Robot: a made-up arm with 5 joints.
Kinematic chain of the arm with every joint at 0, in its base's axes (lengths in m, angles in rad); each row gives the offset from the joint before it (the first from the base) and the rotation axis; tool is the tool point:
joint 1: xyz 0 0 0.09 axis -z
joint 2: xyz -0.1 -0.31 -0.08 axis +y
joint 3: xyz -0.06 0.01 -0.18 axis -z
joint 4: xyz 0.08 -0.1 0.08 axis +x
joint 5: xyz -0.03 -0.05 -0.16 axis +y
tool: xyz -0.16 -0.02 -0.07
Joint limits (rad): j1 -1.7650..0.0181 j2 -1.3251..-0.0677 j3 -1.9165..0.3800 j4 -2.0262..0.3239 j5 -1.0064..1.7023
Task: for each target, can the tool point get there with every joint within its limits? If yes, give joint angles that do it. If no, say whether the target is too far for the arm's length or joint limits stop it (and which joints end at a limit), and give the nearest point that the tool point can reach.
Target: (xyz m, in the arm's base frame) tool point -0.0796 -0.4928 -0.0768
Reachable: yes | joints -0.1940 -0.2252 -0.1014 -0.6714 1.3908
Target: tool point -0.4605 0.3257 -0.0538
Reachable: no: joint limits stop it (at a limit: joint 1, joint 3, joint 5) | nearest point 0.0754 0.2960 -0.0372 | short by 0.537 m
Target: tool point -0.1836 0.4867 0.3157
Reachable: no: joint limits stop it (at a limit: joint 1, joint 3, joint 5) | nearest point 0.0992 0.2984 0.1963 | short by 0.360 m
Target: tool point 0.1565 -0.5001 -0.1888
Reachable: yes | joints -0.3482 -0.3744 -0.8134 -0.2128 0.5809
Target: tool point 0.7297 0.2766 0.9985
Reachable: no: too far | nearest point 0.4580 0.1354 0.3263 | short by 0.739 m
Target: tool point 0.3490 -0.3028 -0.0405
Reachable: yes | joints -1.0239 -0.8383 -0.5503 -0.9837 1.3790
